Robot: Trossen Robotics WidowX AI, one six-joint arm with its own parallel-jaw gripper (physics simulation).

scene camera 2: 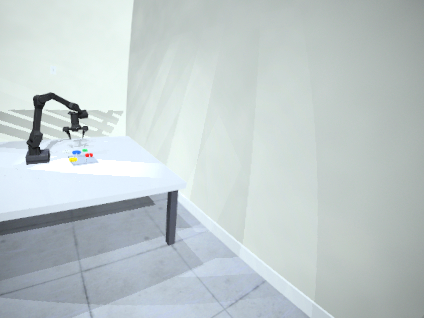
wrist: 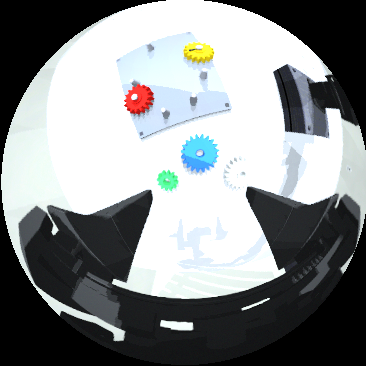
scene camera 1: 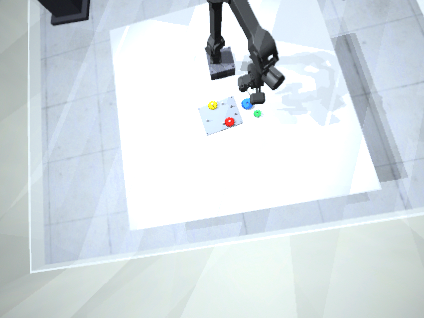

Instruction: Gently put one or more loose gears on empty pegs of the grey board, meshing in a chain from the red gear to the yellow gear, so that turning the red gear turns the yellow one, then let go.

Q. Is my gripper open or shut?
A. Open.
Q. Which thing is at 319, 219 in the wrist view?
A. My gripper.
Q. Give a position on a blue gear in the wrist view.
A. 208, 155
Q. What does my gripper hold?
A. Nothing.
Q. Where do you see a grey board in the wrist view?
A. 171, 77
